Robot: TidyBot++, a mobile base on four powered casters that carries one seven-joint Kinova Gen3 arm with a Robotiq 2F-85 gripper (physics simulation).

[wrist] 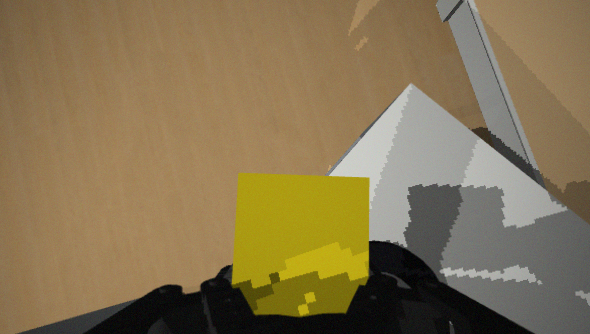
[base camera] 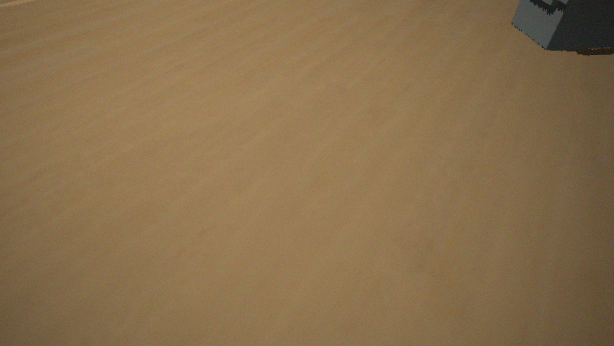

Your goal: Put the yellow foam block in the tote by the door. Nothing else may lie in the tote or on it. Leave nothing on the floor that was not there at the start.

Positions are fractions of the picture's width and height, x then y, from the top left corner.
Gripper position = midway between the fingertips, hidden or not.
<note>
In view: the gripper (wrist: 0.51, 0.81) and a yellow foam block (wrist: 0.51, 0.74).
The base camera view does not show the yellow foam block: it is out of frame.
</note>
